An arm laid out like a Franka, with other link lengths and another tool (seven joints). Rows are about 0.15 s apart.
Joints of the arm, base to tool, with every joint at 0 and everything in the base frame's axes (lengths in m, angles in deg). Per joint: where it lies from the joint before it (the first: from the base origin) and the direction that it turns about. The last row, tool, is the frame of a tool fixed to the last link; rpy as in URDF.
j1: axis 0 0 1 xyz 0 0 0.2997
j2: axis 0 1 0 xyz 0 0 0
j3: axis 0 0 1 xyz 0 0 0.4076
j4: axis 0 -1 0 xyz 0.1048 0 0
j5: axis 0 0 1 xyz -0.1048 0 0.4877
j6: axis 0 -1 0 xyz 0 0 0
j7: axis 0 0 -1 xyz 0.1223 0 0
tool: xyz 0.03 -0.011 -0.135 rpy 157.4 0 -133.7
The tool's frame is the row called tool.
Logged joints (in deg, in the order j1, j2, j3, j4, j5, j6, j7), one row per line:
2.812 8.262 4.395 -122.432 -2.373 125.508 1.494
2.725 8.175 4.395 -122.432 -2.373 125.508 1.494
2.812 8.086 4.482 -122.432 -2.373 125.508 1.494
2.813 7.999 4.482 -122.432 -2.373 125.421 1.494
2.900 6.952 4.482 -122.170 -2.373 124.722 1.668
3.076 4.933 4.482 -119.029 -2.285 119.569 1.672
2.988 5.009 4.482 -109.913 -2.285 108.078 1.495
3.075 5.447 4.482 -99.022 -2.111 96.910 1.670
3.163 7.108 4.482 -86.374 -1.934 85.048 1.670
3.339 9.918 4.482 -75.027 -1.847 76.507 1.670
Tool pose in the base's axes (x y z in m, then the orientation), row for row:
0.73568 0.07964 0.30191 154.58 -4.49 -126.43
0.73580 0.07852 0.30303 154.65 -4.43 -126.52
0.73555 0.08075 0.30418 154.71 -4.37 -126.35
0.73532 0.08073 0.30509 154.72 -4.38 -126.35
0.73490 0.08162 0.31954 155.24 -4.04 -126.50
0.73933 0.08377 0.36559 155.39 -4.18 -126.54
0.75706 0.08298 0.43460 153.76 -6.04 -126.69
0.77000 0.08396 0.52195 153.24 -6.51 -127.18
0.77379 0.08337 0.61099 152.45 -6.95 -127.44
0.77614 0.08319 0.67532 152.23 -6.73 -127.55
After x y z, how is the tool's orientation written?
As angles about the fixed x, y, z axes (roll, pitch, yaw), in degrees.
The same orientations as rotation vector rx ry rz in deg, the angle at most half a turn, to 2 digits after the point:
71.72 -145.24 -29.75
71.67 -145.38 -29.73
71.93 -145.32 -29.67
71.93 -145.32 -29.65
72.13 -145.91 -29.32
72.05 -145.95 -29.04
70.16 -144.16 -29.60
69.09 -143.98 -29.98
68.22 -143.50 -30.65
68.15 -143.57 -31.11

